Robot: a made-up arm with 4 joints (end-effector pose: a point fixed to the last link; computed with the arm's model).
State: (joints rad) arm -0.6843 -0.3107 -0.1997 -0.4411
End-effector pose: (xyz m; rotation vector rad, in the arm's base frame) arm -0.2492 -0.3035 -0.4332 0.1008 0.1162 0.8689
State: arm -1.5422 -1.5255 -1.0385 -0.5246
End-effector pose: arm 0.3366 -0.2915 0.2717 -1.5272 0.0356 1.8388
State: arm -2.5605 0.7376 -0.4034 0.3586
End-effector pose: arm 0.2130 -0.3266 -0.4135 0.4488 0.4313 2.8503
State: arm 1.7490 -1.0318 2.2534 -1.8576
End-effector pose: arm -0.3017 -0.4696 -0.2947 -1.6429 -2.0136 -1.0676
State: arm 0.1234 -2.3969 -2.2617 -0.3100
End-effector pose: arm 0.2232 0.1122 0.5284 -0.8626 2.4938 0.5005
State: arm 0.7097 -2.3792 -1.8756 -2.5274
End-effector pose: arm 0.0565 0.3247 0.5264 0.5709 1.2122 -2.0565
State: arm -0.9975 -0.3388 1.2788 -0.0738
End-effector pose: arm -0.2363 0.1381 -0.5190 -0.0698 -0.3185 -0.2668
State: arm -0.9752 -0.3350 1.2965 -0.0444
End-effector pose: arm -0.2329 0.1489 -0.5151 -0.0981 -0.3120 -0.3113
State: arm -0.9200 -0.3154 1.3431 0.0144
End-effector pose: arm -0.2247 0.1796 -0.5046 -0.1492 -0.2846 -0.4217
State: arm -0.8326 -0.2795 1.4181 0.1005
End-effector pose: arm -0.2055 0.2289 -0.4864 -0.2192 -0.2266 -0.5946
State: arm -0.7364 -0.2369 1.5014 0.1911
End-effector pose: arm -0.1744 0.2804 -0.4645 -0.2870 -0.1452 -0.7812
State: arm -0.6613 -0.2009 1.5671 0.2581
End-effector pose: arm -0.1430 0.3174 -0.4460 -0.3311 -0.0692 -0.9234
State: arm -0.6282 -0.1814 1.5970 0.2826
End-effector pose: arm -0.1274 0.3335 -0.4373 -0.3429 -0.0316 -0.9853
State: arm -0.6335 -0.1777 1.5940 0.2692
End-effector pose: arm -0.1304 0.3335 -0.4382 -0.3291 -0.0359 -0.9760
